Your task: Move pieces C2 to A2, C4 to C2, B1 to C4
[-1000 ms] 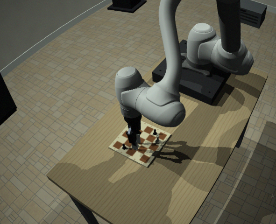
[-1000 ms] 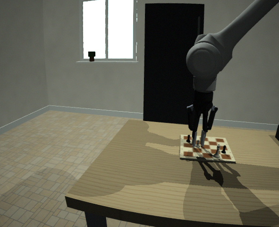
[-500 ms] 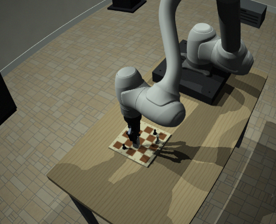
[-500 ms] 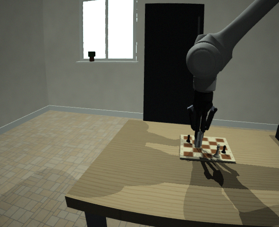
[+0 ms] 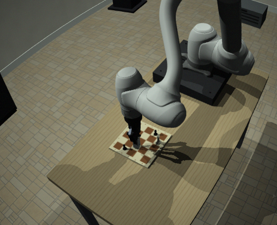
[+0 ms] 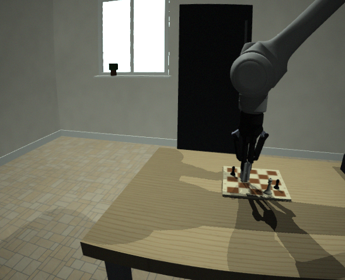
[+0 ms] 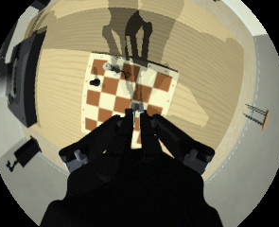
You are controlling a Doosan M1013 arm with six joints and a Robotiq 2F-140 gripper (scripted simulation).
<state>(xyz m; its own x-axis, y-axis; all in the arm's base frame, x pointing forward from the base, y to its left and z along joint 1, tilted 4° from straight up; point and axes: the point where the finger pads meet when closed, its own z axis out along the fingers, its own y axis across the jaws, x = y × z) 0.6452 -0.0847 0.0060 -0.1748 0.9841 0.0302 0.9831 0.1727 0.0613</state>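
Now: hand 4 cm past the small chessboard and 4 cm above it. Also, from my hand: tall white piece 7 cm behind, 8 cm to the left, 1 cm below; then small white piece 3 cm below.
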